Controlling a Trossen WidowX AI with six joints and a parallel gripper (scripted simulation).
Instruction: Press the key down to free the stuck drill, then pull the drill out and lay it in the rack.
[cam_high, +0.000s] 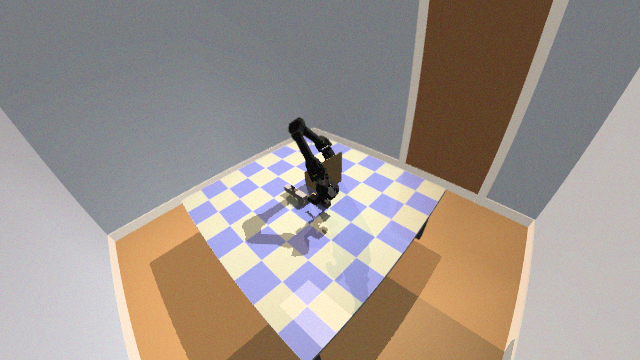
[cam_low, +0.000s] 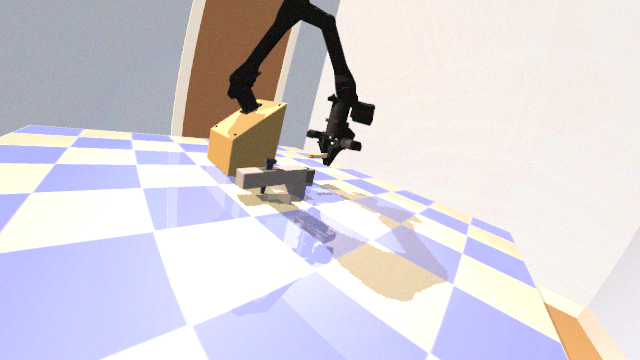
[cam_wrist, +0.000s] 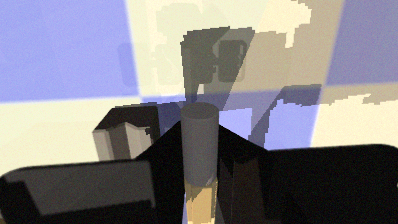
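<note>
Now: the dark block 5 cm to the right of my gripper tip, 5 cm below it and 4 cm behind it. From my gripper tip the other things lie so: drill (4 cm to the right, 3 cm above); then grey block housing (21 cm to the right, 4 cm ahead, 3 cm below); then blue-grey key (23 cm to the right, 5 cm ahead, 1 cm below).
</note>
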